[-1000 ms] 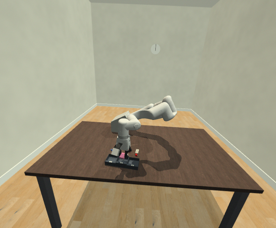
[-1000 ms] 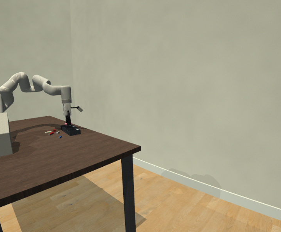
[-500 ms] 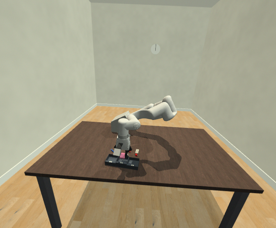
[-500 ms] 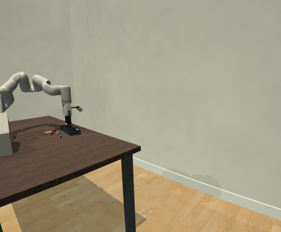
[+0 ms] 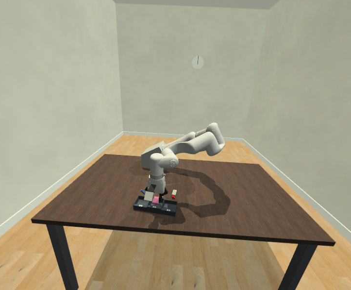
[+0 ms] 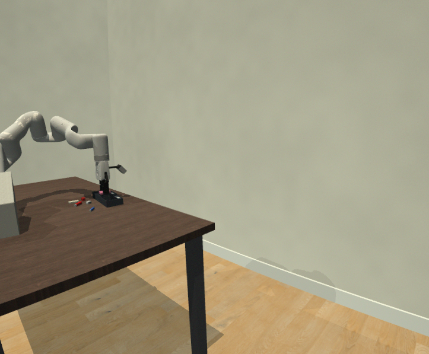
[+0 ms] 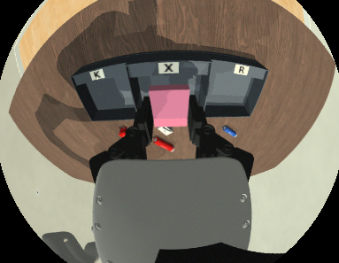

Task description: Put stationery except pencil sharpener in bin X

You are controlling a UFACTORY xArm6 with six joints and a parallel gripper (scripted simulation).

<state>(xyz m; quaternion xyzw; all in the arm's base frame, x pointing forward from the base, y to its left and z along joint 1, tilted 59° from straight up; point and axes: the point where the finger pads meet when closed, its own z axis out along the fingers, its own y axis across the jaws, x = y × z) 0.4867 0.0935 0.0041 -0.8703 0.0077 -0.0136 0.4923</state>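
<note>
Now: the three-compartment bin tray 10 mm ahead of my hand and 40 mm below it. The rest, counted from my hand: pencil sharpener 80 mm behind, 10 mm to the left, 60 mm below; pink eraser 20 mm below; red die 90 mm behind, 90 mm to the left, 60 mm below.
</note>
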